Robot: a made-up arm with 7 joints. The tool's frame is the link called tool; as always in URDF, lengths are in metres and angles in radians. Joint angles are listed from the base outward.
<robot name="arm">
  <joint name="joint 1" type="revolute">
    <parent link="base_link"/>
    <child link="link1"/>
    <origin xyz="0 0 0.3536" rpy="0 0 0"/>
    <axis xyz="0 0 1"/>
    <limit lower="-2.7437" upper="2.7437"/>
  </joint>
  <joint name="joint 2" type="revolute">
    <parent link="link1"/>
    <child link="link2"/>
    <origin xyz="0 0 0" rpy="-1.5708 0 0"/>
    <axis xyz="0 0 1"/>
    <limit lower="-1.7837" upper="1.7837"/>
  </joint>
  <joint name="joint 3" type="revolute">
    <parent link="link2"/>
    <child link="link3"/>
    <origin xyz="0 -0.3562 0" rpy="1.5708 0 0"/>
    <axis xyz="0 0 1"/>
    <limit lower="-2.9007" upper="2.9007"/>
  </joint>
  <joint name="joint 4" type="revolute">
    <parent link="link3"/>
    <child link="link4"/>
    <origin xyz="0.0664 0 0" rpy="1.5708 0 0"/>
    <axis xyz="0 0 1"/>
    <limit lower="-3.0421" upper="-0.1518"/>
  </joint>
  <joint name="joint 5" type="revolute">
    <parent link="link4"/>
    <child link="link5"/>
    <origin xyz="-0.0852 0.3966 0" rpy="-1.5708 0 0"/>
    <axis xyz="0 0 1"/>
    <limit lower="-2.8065" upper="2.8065"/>
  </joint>
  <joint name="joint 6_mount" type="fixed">
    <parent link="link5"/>
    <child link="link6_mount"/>
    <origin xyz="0 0 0" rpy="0 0 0"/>
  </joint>
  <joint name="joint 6" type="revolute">
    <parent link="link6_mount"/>
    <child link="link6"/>
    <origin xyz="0 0 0" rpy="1.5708 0 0"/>
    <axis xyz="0 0 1"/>
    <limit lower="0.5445" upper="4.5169"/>
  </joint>
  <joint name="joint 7" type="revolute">
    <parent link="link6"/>
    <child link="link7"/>
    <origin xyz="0.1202 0 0" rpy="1.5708 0 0"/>
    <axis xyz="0 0 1"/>
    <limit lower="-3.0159" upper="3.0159"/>
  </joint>
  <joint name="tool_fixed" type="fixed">
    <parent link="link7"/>
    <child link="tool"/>
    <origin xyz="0 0 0" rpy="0 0 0"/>
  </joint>
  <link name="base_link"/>
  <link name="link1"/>
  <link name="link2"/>
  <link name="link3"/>
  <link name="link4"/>
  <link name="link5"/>
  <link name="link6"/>
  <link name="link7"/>
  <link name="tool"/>
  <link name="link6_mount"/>
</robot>
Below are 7 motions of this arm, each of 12 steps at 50 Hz.
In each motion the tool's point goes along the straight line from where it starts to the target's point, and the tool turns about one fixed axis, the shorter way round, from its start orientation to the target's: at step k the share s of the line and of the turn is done. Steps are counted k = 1, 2, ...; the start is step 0. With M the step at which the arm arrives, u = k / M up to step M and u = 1 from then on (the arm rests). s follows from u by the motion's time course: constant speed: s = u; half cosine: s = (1 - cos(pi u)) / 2; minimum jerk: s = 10 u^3 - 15 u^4 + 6 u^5.
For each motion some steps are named. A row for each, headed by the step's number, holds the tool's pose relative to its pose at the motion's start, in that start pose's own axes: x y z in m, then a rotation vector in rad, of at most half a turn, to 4 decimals.
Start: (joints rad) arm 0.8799 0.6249 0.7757 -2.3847 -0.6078 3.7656 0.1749
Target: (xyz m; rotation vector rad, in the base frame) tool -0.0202 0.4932 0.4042 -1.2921 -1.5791 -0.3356
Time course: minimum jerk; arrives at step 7
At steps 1, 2, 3, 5, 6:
1: 0.0005 0.0004 0.0000 -0.0009 0.0008 0.0012
2: 0.0031 0.0025 0.0003 -0.0056 0.0051 0.0076
3: 0.0078 0.0063 0.0007 -0.0141 0.0128 0.0193
5: 0.0182 0.0148 0.0016 -0.0328 0.0299 0.0448
6: 0.0208 0.0168 0.0019 -0.0375 0.0341 0.0512

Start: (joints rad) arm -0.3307 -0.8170 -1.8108 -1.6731 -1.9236 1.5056 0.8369
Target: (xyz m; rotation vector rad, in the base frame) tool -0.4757 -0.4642 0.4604 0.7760 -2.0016 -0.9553
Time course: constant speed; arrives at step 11
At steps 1, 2, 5, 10, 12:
1: -0.0041 -0.0066 -0.0054 0.0082 0.0152 -0.0175
2: -0.0083 -0.0133 -0.0107 0.0165 0.0304 -0.0351
5: -0.0207 -0.0332 -0.0268 0.0412 0.0761 -0.0877
10: -0.0413 -0.0664 -0.0536 0.0823 0.1522 -0.1755
12: -0.0455 -0.0730 -0.0589 0.0906 0.1674 -0.1930

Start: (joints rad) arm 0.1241 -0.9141 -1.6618 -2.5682 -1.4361 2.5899 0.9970
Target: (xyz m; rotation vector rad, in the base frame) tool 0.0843 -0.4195 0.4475 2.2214 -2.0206 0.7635
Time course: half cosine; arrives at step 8
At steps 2, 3, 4, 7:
2: 0.0042 -0.0024 -0.0022 0.0034 0.0058 0.0061
3: 0.0088 -0.0051 -0.0047 0.0073 0.0122 0.0129
4: 0.0143 -0.0083 -0.0076 0.0118 0.0198 0.0209
7: 0.0275 -0.0159 -0.0146 0.0226 0.0381 0.0403

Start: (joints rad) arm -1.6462 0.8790 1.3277 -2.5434 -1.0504 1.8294 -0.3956
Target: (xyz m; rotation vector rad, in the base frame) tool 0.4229 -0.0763 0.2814 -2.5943 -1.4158 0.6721
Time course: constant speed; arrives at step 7
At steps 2, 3, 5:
2: -0.0006 -0.0003 0.0016 -0.0120 -0.0046 0.0006
3: -0.0009 -0.0005 0.0024 -0.0180 -0.0069 0.0009
5: -0.0016 -0.0008 0.0040 -0.0301 -0.0115 0.0015

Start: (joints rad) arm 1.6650 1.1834 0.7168 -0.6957 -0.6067 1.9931 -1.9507
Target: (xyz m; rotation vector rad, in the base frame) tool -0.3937 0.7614 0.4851 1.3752 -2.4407 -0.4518
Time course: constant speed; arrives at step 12
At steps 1, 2, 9, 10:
1: 0.0089 0.0038 -0.0001 -0.0130 0.0163 -0.0081
2: 0.0177 0.0076 -0.0002 -0.0260 0.0326 -0.0161
9: 0.0797 0.0341 -0.0007 -0.1172 0.1468 -0.0725
10: 0.0886 0.0379 -0.0008 -0.1302 0.1631 -0.0806

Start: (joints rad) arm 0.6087 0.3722 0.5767 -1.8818 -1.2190 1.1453 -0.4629
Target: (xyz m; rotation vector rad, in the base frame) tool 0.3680 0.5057 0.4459 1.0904 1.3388 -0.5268
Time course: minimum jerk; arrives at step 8
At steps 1, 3, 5, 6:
1: -0.0005 0.0006 0.0010 0.0007 -0.0011 0.0007
3: -0.0080 0.0102 0.0167 0.0122 -0.0197 0.0120
5: -0.0211 0.0269 0.0439 0.0322 -0.0519 0.0316
6: -0.0261 0.0332 0.0542 0.0398 -0.0642 0.0390

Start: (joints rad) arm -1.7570 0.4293 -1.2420 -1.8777 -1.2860 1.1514 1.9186
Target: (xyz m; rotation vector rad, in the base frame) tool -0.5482 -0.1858 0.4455 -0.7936 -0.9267 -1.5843
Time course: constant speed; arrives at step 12
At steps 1, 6, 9, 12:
1: -0.0067 0.0049 -0.0052 0.0237 0.0177 -0.0060
6: -0.0404 0.0295 -0.0311 0.1419 0.1063 -0.0360
9: -0.0606 0.0443 -0.0466 0.2129 0.1595 -0.0540
12: -0.0807 0.0591 -0.0621 0.2839 0.2127 -0.0721

